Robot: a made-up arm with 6 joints. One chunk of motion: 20 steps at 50 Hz.
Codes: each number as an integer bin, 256 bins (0 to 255) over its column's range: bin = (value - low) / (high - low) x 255, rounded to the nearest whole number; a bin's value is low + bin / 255 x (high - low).
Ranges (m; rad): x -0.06..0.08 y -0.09..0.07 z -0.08..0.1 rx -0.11..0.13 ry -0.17..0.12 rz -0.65..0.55
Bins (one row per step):
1: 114 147 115 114 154 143
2: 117 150 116 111 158 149
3: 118 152 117 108 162 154
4: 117 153 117 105 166 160
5: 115 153 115 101 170 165
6: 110 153 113 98 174 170
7: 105 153 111 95 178 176
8: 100 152 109 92 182 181
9: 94 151 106 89 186 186
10: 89 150 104 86 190 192
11: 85 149 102 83 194 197
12: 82 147 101 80 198 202
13: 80 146 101 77 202 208
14: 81 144 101 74 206 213
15: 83 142 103 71 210 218
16: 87 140 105 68 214 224
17: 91 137 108 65 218 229
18: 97 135 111 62 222 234
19: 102 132 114 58 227 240
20: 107 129 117 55 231 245
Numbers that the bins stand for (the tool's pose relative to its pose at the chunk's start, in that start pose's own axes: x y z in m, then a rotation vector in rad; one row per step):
1: 0.0026 0.0022 0.0012 -0.0027 0.0051 0.0229
2: 0.0042 0.0041 0.0019 -0.0055 0.0097 0.0512
3: 0.0048 0.0054 0.0026 -0.0084 0.0142 0.0747
4: 0.0042 0.0060 0.0026 -0.0112 0.0188 0.1029
5: 0.0031 0.0060 0.0012 -0.0149 0.0233 0.1265
6: 0.0004 0.0060 -0.0002 -0.0178 0.0279 0.1500
7: -0.0024 0.0060 -0.0016 -0.0206 0.0324 0.1782
8: -0.0051 0.0054 -0.0031 -0.0234 0.0370 0.2018
9: -0.0084 0.0047 -0.0052 -0.0262 0.0415 0.2253
10: -0.0111 0.0041 -0.0066 -0.0291 0.0461 0.2535
11: -0.0133 0.0035 -0.0080 -0.0319 0.0506 0.2771
12: -0.0150 0.0022 -0.0087 -0.0347 0.0552 0.3006
13: -0.0161 0.0016 -0.0087 -0.0375 0.0597 0.3288
14: -0.0155 0.0004 -0.0087 -0.0404 0.0643 0.3524
15: -0.0144 -0.0009 -0.0073 -0.0432 0.0688 0.3759
16: -0.0122 -0.0022 -0.0059 -0.0460 0.0734 0.4041
17: -0.0100 -0.0040 -0.0038 -0.0488 0.0779 0.4276
18: -0.0067 -0.0053 -0.0016 -0.0516 0.0825 0.4512
19: -0.0040 -0.0072 0.0005 -0.0554 0.0882 0.4794
20: -0.0013 -0.0091 0.0026 -0.0582 0.0927 0.5029

